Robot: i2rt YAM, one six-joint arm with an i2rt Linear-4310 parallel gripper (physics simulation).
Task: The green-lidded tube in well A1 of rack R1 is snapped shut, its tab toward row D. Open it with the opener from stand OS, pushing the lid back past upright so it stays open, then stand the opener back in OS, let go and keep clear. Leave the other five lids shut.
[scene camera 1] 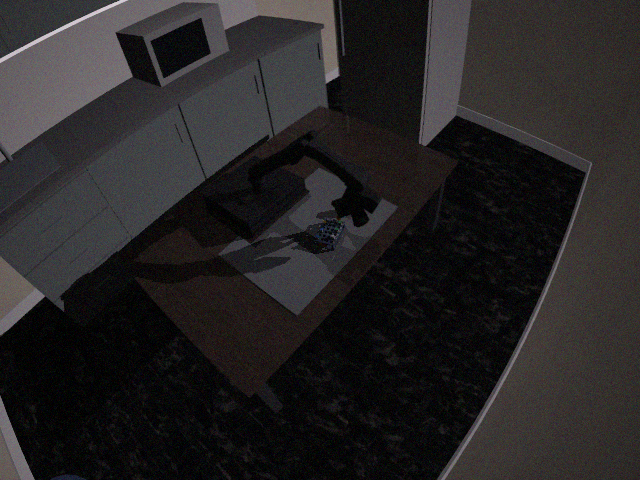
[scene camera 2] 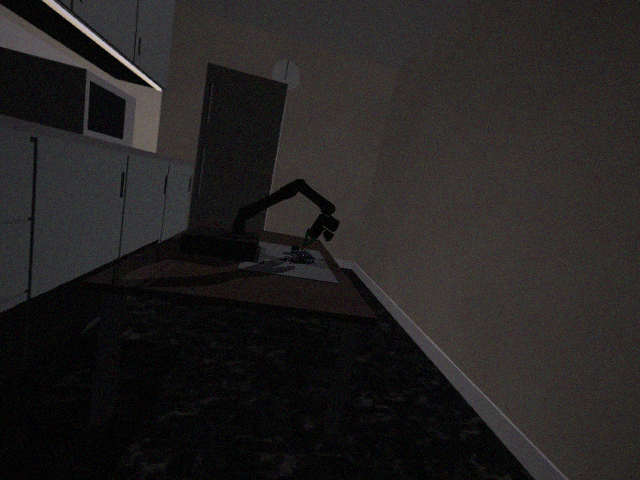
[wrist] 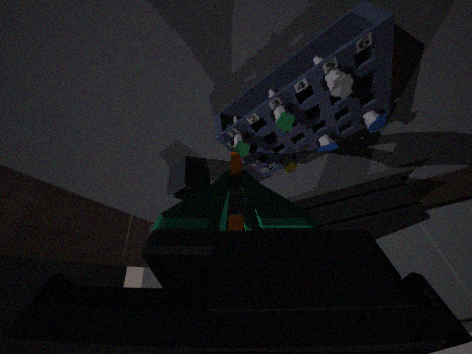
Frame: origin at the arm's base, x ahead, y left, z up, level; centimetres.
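Seen in the pictures: gripper, fingertip midpoint: (scene camera 1: 340, 216) (scene camera 2: 304, 246) (wrist: 236, 176); arm's base, link origin: (scene camera 1: 260, 190) (scene camera 2: 238, 235).
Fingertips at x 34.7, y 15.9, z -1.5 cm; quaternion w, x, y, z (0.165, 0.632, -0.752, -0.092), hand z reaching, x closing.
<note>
Offsets run from my fingertips to a thing's top centre. Level surfaces: height alone.
The blue rack R1 {dx +0.6, dy -6.9, dz -2.2 cm} (wrist: 305, 59) (scene camera 1: 327, 234) (scene camera 2: 298, 254) lies on the grey mat {dz -6.4 cm} (scene camera 1: 289, 281). In the wrist view the green-lidded tube {dx +0.6, dy -0.9, dz -2.2 cm} (wrist: 241, 148) stands in well A1 at the rack's near corner. My gripper (wrist: 236, 176) (scene camera 1: 347, 214) (scene camera 2: 310, 238) is shut on the orange opener {dx -0.4, dy +0.2, dz +5.0 cm} (wrist: 236, 163). The opener's tip points at the A1 lid and sits right at its lower edge; I cannot tell whether they touch. The dark stand OS {dx -5.7, dy +6.0, dz -2.4 cm} (wrist: 196, 172) sits just left of my fingers, with nothing standing in it. Other lids show in the rack: green {dx +2.4, dy -4.3, dz -2.2 cm} (wrist: 284, 121), white {dx +4.3, dy -7.7, dz -2.2 cm} (wrist: 338, 83), blue (wrist: 327, 146) (wrist: 375, 121), yellow {dx -3.6, dy -5.4, dz -2.2 cm} (wrist: 290, 166).
The mat lies on a brown table {dz -6.7 cm} (scene camera 1: 216, 320). A dark box (scene camera 1: 258, 201), where the arm is mounted, stands behind the mat. Cabinets with a microwave (scene camera 1: 172, 44) run along the left wall. The room is dim.
</note>
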